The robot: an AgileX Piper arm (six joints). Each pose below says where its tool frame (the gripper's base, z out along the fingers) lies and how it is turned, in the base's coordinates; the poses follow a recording.
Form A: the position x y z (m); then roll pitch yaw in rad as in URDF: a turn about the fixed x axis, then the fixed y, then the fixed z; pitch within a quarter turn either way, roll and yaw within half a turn.
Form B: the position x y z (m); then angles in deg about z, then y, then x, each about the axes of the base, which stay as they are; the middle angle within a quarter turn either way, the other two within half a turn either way. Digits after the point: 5 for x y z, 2 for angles.
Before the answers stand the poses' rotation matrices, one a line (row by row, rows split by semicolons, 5 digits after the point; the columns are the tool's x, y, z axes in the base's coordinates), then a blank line. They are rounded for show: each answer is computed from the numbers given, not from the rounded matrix.
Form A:
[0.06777 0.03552 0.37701 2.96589 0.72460 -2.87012]
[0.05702 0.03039 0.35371 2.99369 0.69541 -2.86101]
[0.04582 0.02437 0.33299 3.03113 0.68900 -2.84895]
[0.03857 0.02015 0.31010 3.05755 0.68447 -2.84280]
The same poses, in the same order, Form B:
-0.72134 -0.37564 0.58186; -0.20078 0.91748 0.34340; -0.66284 0.13088 -0.73724
-0.73777 -0.36462 0.56812; -0.21261 0.92426 0.31708; -0.64070 0.11314 -0.75941
-0.73907 -0.35383 0.57322; -0.22268 0.93143 0.28784; -0.63577 0.08509 -0.76718
-0.74043 -0.34405 0.57741; -0.22806 0.93670 0.26568; -0.63226 0.06504 -0.77202

[0.06777 0.03552 0.37701 152.49 35.58 -155.02]
[0.05702 0.03039 0.35371 153.70 34.62 -157.34]
[0.04582 0.02437 0.33299 154.42 34.98 -159.43]
[0.03857 0.02015 0.31010 155.08 35.27 -161.01]

